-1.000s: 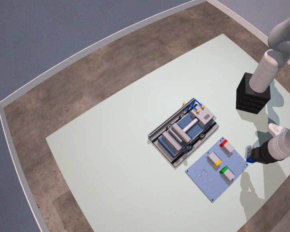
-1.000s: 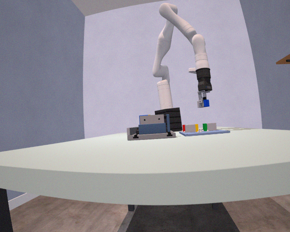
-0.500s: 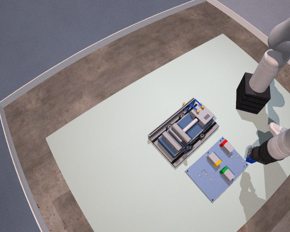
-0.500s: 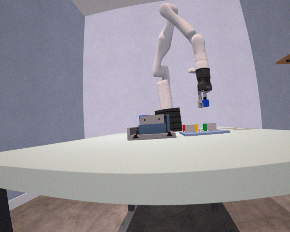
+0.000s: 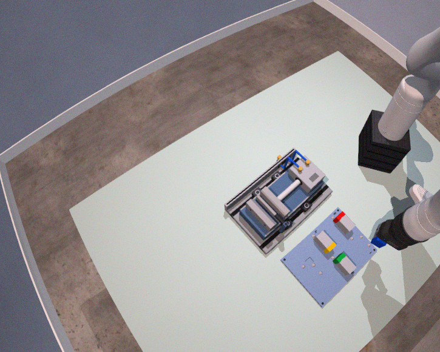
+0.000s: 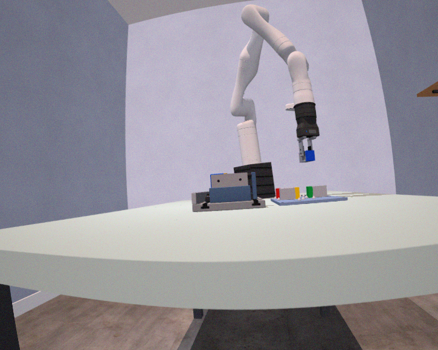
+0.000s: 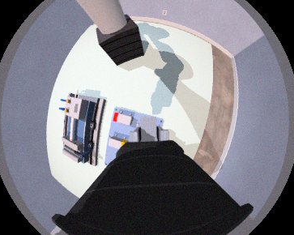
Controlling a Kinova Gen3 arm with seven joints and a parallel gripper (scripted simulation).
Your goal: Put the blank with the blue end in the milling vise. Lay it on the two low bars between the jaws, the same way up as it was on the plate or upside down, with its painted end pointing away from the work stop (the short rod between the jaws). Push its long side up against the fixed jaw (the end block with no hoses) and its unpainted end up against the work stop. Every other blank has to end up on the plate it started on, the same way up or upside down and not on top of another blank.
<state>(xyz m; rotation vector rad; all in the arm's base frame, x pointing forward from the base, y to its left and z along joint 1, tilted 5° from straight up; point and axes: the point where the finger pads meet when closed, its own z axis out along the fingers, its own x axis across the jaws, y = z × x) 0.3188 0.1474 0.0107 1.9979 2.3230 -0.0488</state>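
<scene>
Right now my hand is 2 cm above the blank with blue end. From my hand the other things lie so: green-ended blank 9 cm ahead, 1 cm to the right, 14 cm below; then blank with yellow end 8 cm ahead, 10 cm to the right, 14 cm below; then red-ended blank 1 cm behind, 9 cm to the right, 14 cm below.
</scene>
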